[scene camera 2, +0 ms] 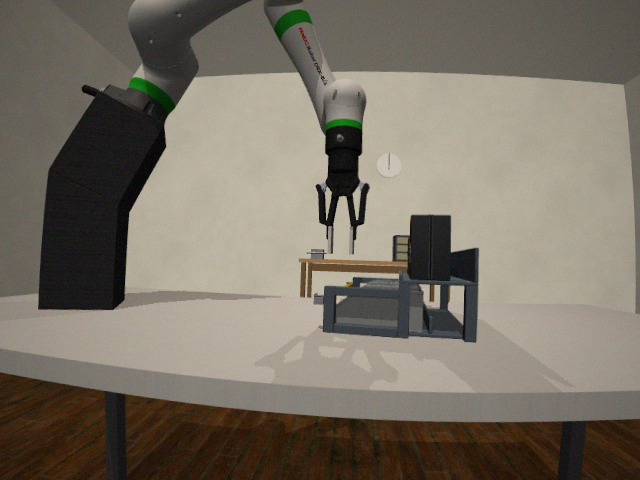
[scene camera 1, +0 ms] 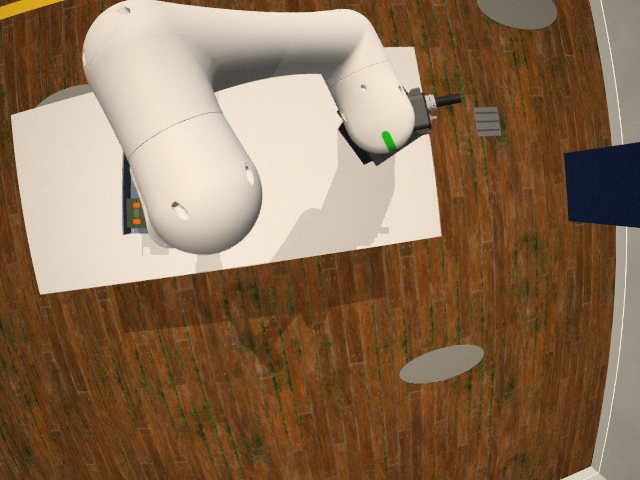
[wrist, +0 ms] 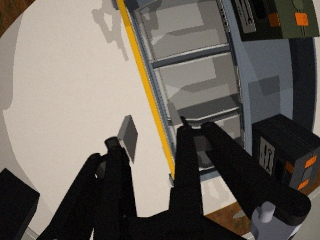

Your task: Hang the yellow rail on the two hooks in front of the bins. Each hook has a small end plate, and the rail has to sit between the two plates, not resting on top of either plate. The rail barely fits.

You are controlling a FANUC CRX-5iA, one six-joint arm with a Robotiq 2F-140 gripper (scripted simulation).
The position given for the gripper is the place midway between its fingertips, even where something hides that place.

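Note:
The gripper (scene camera 2: 340, 253), which the wrist view (wrist: 151, 119) shows too, shares the scene with a black box (scene camera 2: 430, 249).

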